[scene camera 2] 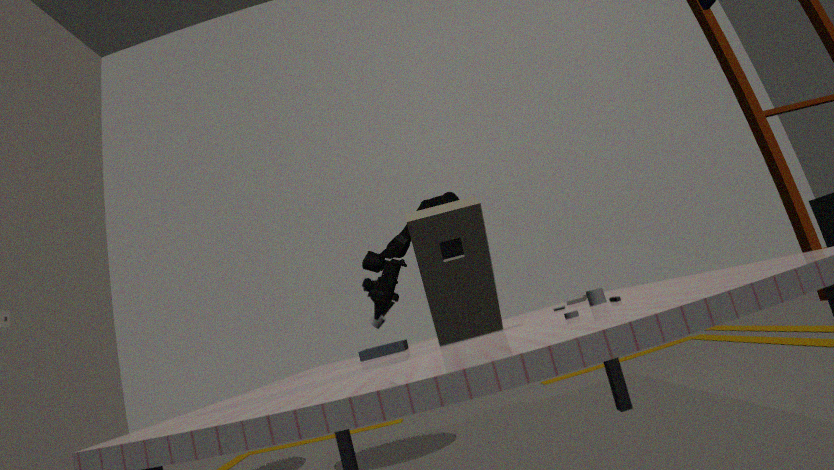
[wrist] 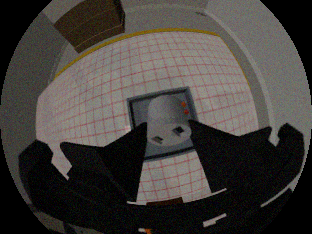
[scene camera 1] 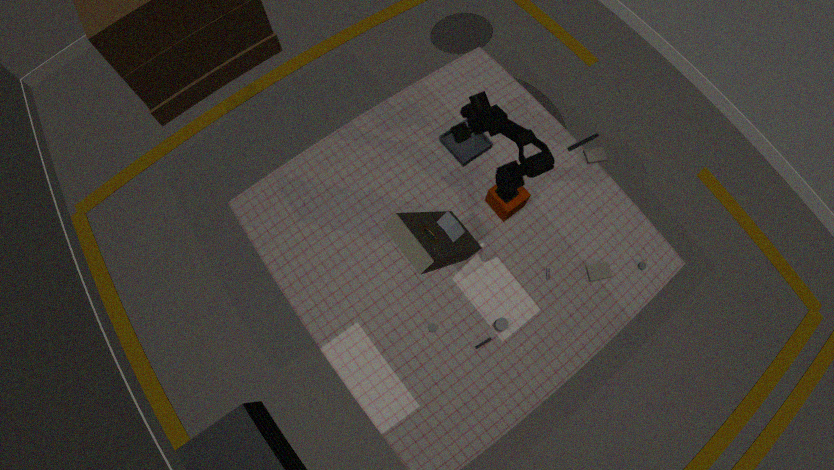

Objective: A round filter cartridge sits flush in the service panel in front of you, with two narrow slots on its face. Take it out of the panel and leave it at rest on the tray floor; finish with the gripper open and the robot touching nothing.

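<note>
The gripper (scene camera 2: 378,319) is visible, and the wrist view shows the gripper (wrist: 167,124) as well. A round filter cartridge (wrist: 167,125) can be seen, as can a tray (wrist: 137,106).
</note>
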